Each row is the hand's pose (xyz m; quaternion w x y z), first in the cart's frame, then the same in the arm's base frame.
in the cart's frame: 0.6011 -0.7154 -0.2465 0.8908 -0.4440 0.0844 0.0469
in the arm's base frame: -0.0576 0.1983 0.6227 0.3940 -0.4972 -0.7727 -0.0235
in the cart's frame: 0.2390 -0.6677 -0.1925 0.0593 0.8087 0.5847 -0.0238
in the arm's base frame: 0.0302 -0.0404 0.3551 0.6688 0.2108 0.5247 0.4827
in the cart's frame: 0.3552 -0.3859 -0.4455 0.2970 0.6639 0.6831 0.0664
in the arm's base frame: 0.2211 0.2973 0.2746 0.7983 -0.0201 0.3659 0.4780
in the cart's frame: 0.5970 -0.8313 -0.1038 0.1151 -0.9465 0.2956 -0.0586
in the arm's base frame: -0.1884 0.0791 0.6724 0.0805 -0.5632 -0.2784 -0.7739
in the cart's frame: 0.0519 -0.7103 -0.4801 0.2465 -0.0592 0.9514 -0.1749
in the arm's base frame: 0.3672 -0.1173 0.3467 0.8898 -0.2842 0.2333 -0.2703
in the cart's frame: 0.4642 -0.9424 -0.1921 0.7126 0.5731 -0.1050 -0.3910
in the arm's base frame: -0.0567 -0.0614 0.6988 0.5499 0.4547 -0.4846 0.5060
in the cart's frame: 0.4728 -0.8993 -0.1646 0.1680 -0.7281 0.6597 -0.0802
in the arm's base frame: -0.0853 -0.0351 0.6644 0.4407 -0.5747 -0.0639 -0.6866
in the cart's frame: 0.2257 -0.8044 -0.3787 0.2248 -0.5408 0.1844 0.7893
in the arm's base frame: 0.2070 -0.0856 0.4973 0.1463 0.9858 0.0790 -0.0250
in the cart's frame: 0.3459 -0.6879 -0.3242 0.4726 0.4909 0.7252 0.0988
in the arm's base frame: 0.1113 0.0592 0.4677 0.8672 -0.1876 0.2023 0.4146
